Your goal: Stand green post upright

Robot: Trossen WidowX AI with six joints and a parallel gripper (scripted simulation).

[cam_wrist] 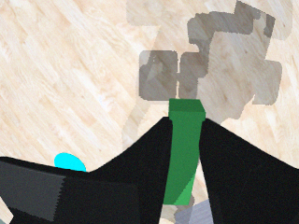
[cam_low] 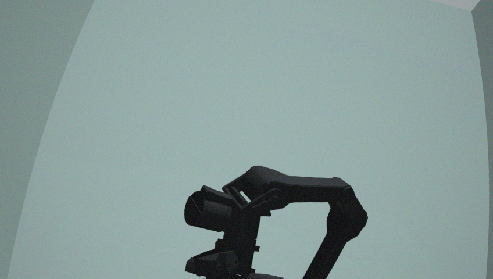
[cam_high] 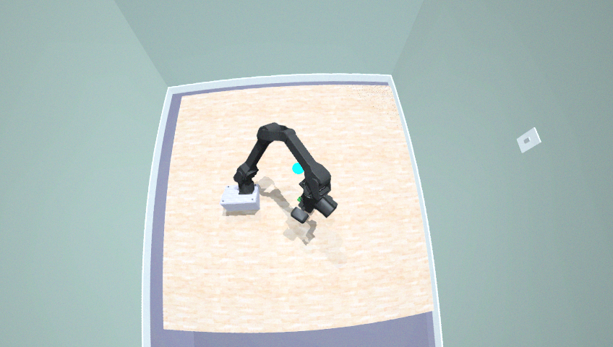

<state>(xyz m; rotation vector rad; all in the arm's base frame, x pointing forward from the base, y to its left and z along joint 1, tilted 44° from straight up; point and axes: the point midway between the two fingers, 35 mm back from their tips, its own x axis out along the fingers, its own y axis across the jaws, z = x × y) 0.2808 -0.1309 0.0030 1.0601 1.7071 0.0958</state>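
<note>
The cyan circle is 220 mm to the left of my gripper tip, 140 mm below it and 40 mm behind it. The rest, counted from my gripper tip: green post (20 mm behind, 10 mm to the left).
</note>
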